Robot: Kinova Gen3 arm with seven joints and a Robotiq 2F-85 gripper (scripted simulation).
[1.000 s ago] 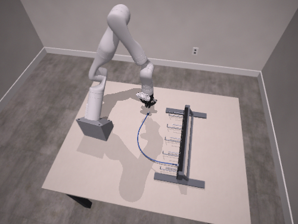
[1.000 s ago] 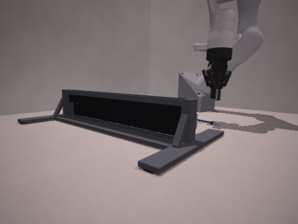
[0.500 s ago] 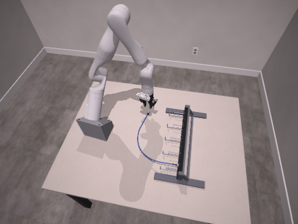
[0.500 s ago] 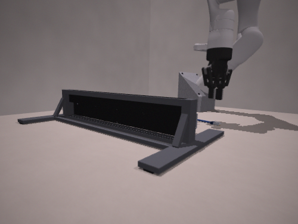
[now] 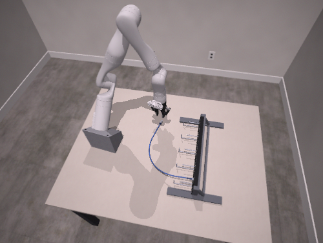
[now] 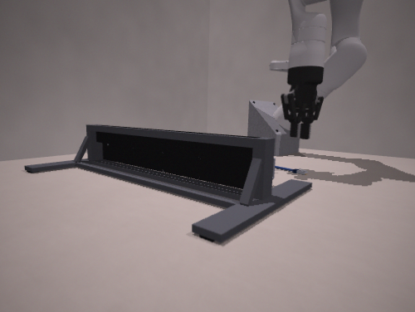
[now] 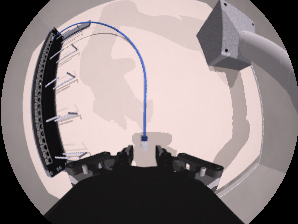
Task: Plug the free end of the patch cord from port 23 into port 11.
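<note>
Right now the plug is 9 cm below my hand and 1 cm to the left of it.
</note>
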